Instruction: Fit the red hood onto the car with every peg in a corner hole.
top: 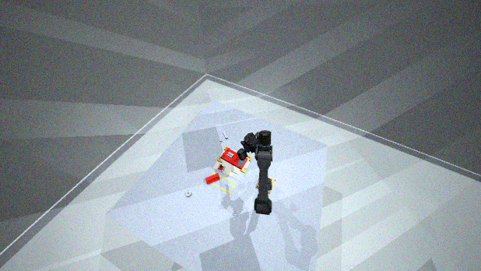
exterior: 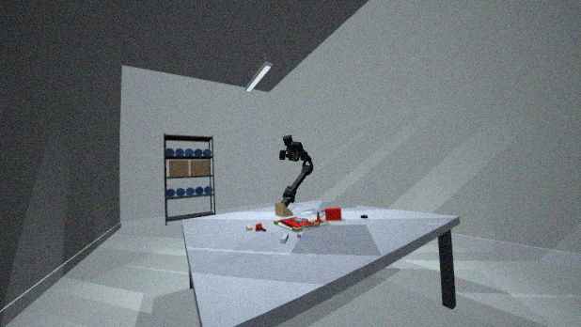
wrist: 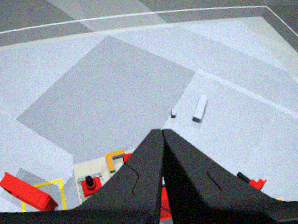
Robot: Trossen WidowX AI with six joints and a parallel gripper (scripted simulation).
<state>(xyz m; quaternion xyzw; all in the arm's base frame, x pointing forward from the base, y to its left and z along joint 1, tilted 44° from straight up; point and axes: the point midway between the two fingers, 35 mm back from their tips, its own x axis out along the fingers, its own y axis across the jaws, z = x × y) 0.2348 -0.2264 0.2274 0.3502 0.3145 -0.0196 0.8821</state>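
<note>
My gripper tip is now 340 mm above the red hood, 170 mm to the right of it and 110 mm short of it. Round my gripper tip: grey pin 370 mm below, 240 mm to the right, 240 mm ahead; then tan block 370 mm below, 300 mm to the right, 60 mm behind.
</note>
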